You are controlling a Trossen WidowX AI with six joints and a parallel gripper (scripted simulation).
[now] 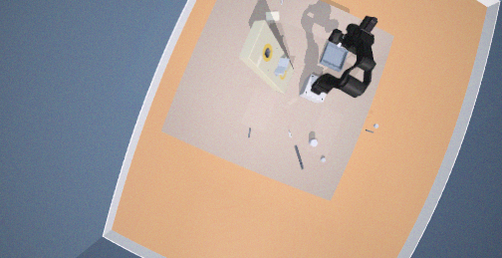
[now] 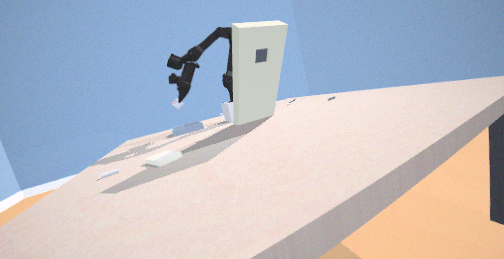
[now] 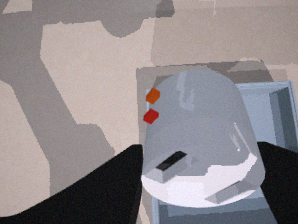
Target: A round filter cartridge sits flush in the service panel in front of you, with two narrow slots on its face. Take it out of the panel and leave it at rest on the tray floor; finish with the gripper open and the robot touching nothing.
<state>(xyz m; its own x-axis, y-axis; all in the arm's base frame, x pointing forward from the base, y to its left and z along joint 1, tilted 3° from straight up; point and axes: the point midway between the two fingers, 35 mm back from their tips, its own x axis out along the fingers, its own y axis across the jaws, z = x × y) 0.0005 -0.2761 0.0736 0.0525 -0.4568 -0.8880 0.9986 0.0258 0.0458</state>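
My gripper tip is 14 cm above the grey tray and 5 cm past it. The rest, counted from my gripper tip: white block: 45 cm ahead, 15 cm below, 6 cm to the right; then white round filter cartridge: right at my gripper tip.
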